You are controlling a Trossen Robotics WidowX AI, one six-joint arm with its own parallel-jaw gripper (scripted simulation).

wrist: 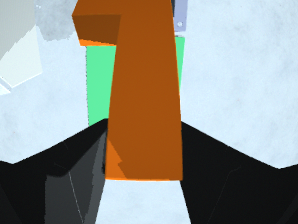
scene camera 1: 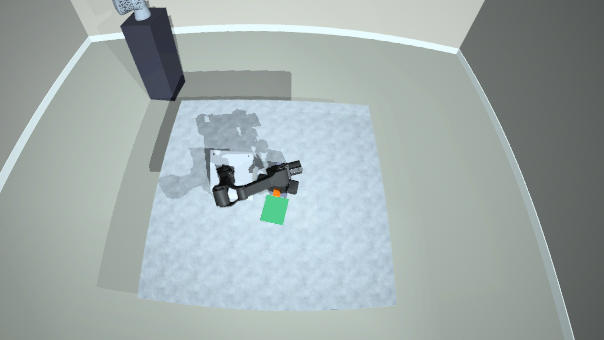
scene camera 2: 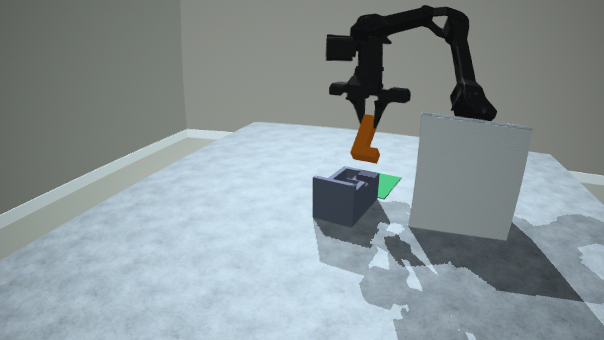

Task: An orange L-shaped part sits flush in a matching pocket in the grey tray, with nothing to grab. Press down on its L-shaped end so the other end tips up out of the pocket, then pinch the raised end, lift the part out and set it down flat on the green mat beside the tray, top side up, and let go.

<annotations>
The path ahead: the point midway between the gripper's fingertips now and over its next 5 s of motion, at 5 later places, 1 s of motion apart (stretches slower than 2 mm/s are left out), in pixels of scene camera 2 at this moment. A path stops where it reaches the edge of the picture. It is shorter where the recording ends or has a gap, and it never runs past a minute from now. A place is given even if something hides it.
My gripper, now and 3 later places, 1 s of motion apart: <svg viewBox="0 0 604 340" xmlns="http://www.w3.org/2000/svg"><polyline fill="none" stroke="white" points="368,127 377,131 376,149 376,127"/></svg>
</annotations>
